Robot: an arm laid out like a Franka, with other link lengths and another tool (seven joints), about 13 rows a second.
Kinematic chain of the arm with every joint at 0, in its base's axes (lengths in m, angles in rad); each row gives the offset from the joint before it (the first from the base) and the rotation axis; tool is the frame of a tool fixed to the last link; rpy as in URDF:
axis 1: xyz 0 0 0.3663 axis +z
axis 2: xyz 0 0 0 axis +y
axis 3: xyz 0 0 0.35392 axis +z
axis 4: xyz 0.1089 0 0 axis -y
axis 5: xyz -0.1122 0 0.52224 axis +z
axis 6: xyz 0 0 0 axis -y
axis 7: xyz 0.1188 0 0 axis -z
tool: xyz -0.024 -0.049 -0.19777 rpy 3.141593 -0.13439 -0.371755
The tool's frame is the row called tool.
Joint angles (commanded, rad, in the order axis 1, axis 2, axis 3, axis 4, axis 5, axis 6, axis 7), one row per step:
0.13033, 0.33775, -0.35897, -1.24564, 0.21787, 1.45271, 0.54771
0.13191, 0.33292, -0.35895, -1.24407, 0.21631, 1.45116, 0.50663
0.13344, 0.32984, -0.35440, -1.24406, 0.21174, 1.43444, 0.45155
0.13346, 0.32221, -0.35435, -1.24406, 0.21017, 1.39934, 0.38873
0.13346, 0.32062, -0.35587, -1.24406, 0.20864, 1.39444, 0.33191
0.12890, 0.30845, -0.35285, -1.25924, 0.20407, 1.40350, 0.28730
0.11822, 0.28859, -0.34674, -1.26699, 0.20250, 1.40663, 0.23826
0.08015, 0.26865, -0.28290, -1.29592, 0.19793, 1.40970, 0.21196
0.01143, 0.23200, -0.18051, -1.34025, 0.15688, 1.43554, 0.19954
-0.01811, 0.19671, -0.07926, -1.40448, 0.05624, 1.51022, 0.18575
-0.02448, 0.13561, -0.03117, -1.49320, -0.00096, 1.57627, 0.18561
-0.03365, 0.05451, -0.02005, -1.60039, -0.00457, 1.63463, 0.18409
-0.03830, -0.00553, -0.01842, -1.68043, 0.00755, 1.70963, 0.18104
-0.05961, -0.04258, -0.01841, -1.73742, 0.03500, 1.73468, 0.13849
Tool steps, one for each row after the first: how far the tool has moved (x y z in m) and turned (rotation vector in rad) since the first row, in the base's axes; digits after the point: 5 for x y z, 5 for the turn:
-0.00020, -0.00112, 0.00415, 0.00260, -0.00943, 0.04255
-0.00235, 0.00016, 0.00488, 0.00880, -0.00173, 0.10440
-0.00948, -0.00170, 0.00831, 0.02329, 0.01709, 0.16978
-0.00946, -0.00543, 0.00885, 0.02892, 0.01351, 0.22478
-0.01077, -0.01124, 0.00919, 0.03239, 0.00291, 0.26455
-0.01437, -0.01876, 0.01881, 0.03887, -0.01845, 0.30723
-0.01665, -0.00844, 0.01331, 0.06304, -0.01675, 0.35319
-0.02081, -0.00218, 0.01314, 0.05284, -0.02555, 0.39028
-0.01433, 0.02201, 0.00717, -0.03024, -0.04155, 0.46856
-0.02133, 0.03944, 0.00700, -0.08532, -0.06455, 0.51070
-0.04044, 0.04035, 0.00724, -0.09555, -0.09559, 0.51316
-0.04948, 0.04051, 0.00793, -0.09996, -0.15248, 0.50884
-0.06055, 0.02925, 0.00043, -0.07543, -0.16760, 0.52392

